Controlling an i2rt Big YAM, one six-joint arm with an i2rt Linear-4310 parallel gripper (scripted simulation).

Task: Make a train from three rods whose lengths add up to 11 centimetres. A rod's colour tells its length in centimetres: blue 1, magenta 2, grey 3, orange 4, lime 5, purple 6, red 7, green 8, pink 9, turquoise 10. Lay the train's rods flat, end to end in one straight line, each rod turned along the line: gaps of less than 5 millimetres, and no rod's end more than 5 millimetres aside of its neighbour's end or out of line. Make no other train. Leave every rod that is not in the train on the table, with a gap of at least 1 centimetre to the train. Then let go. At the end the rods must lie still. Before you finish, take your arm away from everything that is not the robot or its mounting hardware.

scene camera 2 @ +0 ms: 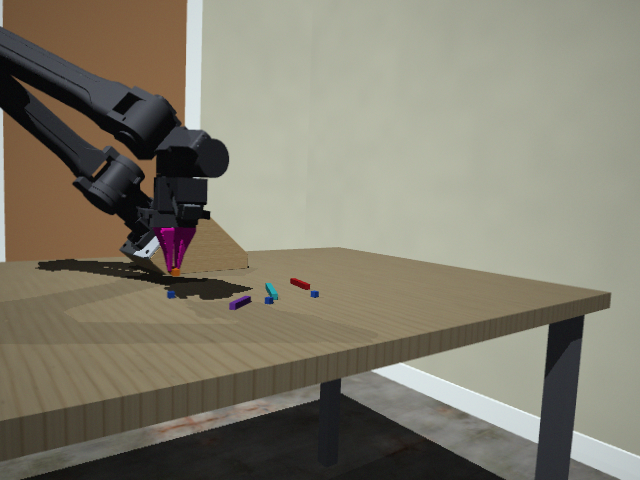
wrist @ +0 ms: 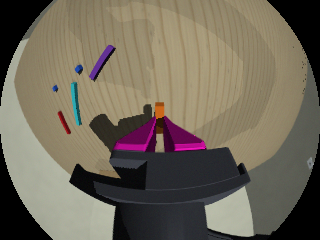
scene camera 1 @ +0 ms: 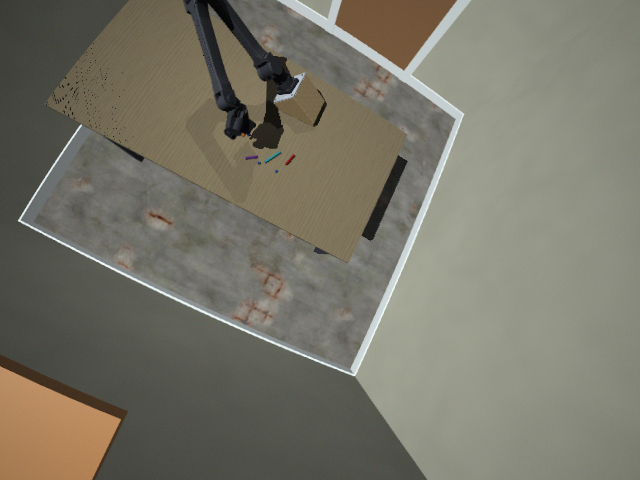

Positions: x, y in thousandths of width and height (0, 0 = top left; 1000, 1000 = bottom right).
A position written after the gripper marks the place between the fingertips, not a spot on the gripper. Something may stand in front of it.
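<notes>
Gripper (scene camera 2: 271, 566) visible. Same gripper (wrist: 498, 502), showing in the wrist view too.
</notes>
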